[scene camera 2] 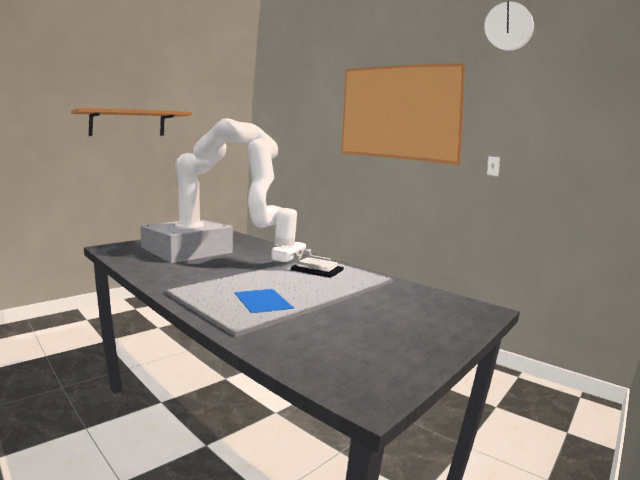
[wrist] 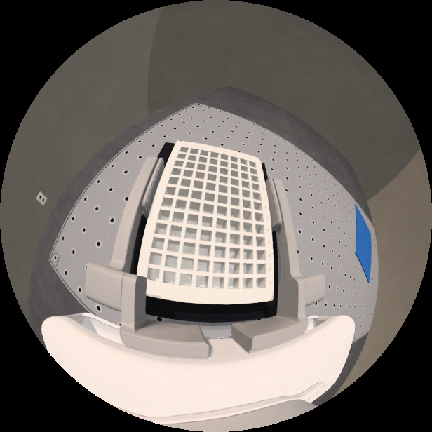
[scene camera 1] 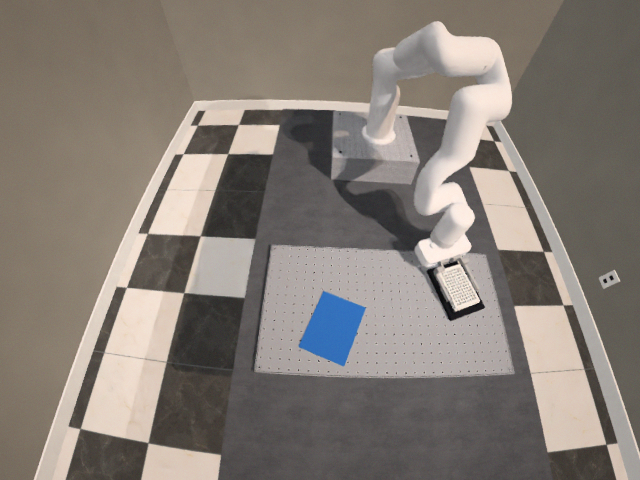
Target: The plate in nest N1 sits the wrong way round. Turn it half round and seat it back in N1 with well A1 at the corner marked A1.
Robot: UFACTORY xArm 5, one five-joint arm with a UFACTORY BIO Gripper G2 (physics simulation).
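Note:
The white well plate [scene camera 1: 456,283] [scene camera 2: 316,264] [wrist: 210,227] is level, its open wells facing up. My gripper [scene camera 1: 463,292] [scene camera 2: 322,262] [wrist: 215,196] is shut on it, one finger along each long side. The plate is over the black nest [scene camera 1: 465,314] [scene camera 2: 310,271] [wrist: 215,311], roughly in line with it. Black rim shows around the plate, widest at the end near my gripper body in the wrist view. The plate is very low over the nest or in it; I cannot tell whether it touches the floor of the nest. No A1 mark or N1 label is readable.
A blue rectangle [scene camera 1: 333,328] [scene camera 2: 263,300] [wrist: 363,243] lies on the grey perforated board [scene camera 1: 403,356] [scene camera 2: 206,304] [wrist: 320,215], well away from the nest. The arm's base block [scene camera 1: 372,170] [scene camera 2: 201,242] stands at the back of the dark table [scene camera 1: 382,423] [scene camera 2: 413,341].

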